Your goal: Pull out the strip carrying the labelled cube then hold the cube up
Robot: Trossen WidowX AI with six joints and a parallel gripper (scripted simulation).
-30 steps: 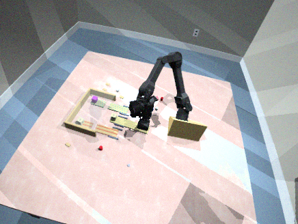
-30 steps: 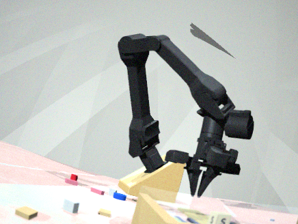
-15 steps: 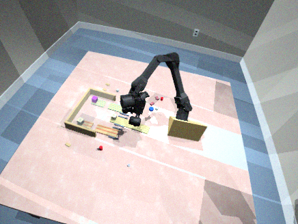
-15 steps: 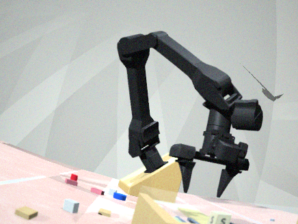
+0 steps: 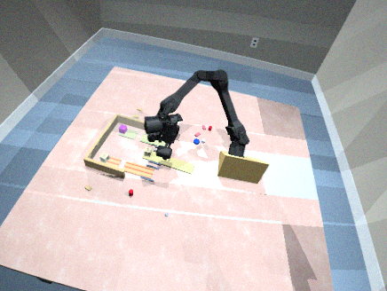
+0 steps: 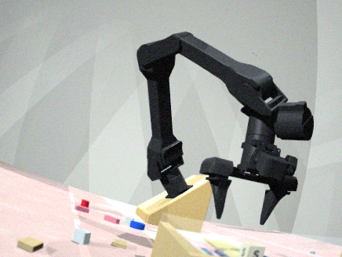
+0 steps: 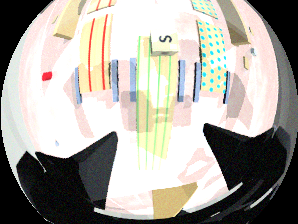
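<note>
Right now my gripper tip is 10 mm past the green-striped strip and 60 mm above it. The rest, counted from my gripper tip: dotted strip 80 mm ahead, 110 mm to the right, 60 mm below; orange-striped strip 120 mm ahead, 80 mm to the left, 60 mm below; blue puck 140 mm behind, 150 mm to the right, 60 mm below.
</note>
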